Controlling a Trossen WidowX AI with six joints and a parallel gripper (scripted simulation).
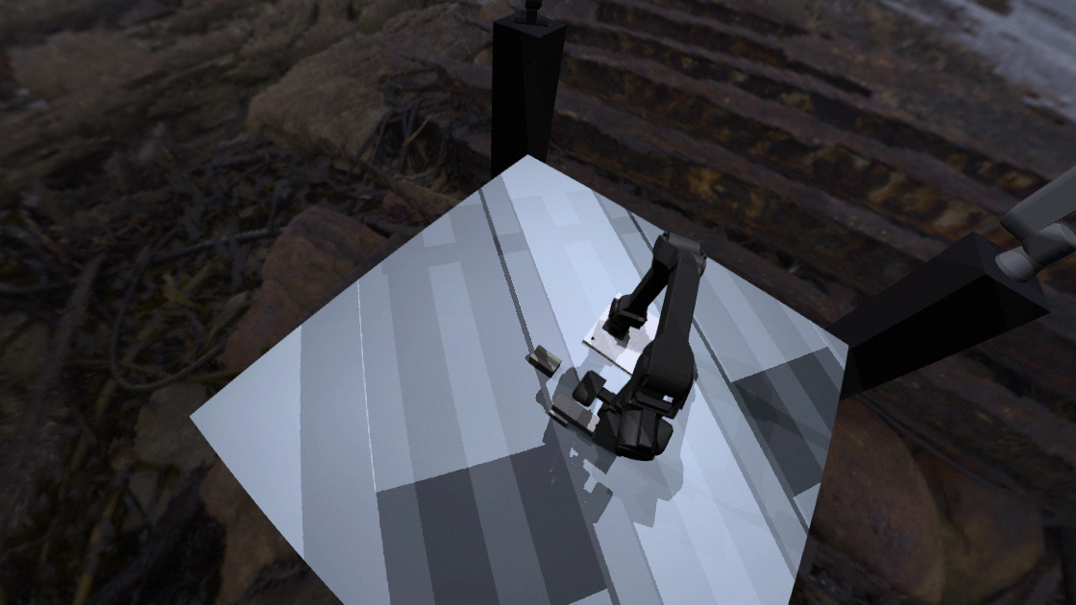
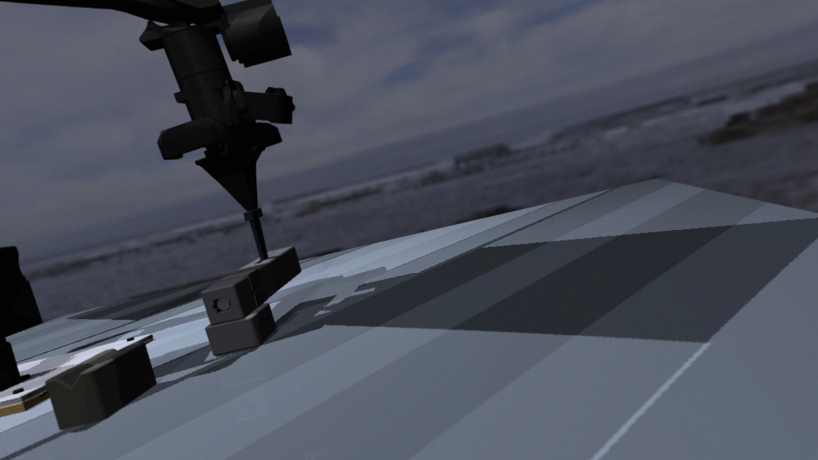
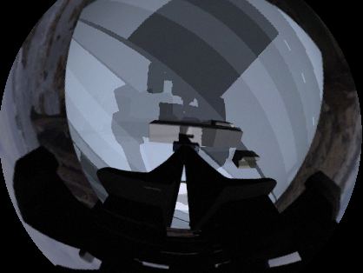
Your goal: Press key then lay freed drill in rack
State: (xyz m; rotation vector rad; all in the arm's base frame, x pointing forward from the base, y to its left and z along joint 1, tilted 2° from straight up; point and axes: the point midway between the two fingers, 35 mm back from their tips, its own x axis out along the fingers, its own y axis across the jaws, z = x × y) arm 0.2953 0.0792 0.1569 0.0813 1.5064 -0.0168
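The dark key lies 30 mm below my gripper tip. Also, from my gripper tip: grey fixture block (10 mm behind, 30 mm to the right, 90 mm below); then drill (10 mm behind, 50 mm to the right, 80 mm below); then rack (90 mm behind, 190 mm to the right, 110 mm below).
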